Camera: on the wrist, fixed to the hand. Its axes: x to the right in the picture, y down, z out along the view.
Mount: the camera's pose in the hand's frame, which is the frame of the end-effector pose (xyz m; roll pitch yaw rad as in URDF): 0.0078 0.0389 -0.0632 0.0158 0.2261 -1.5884
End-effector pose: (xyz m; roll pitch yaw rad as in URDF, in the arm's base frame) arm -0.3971 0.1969 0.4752 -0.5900 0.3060 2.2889
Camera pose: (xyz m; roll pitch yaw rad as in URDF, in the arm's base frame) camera -0.3852 0.1875 0.4021 -0.3003 -0.3517 0.8150
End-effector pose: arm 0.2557 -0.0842 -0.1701 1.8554 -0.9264 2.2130
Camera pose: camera 0.2394 -0.1455 -0.1308 1.9463 0.5677 2.8313
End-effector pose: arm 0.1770 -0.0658 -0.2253 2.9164 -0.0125 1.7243
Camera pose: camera 0.1995 -0.0553 -0.1549 -3.1344 -0.0007 -2.9709
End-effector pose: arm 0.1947 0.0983 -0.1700 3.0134 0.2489 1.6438
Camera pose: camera 0.2234 0.1247 -0.1064 -2.8734 -0.0991 -3.0761
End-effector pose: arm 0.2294 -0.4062 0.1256 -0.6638 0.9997 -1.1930
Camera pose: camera 0.2004 -0.3555 0.0792 -1.0219 -0.2460 -2.3977
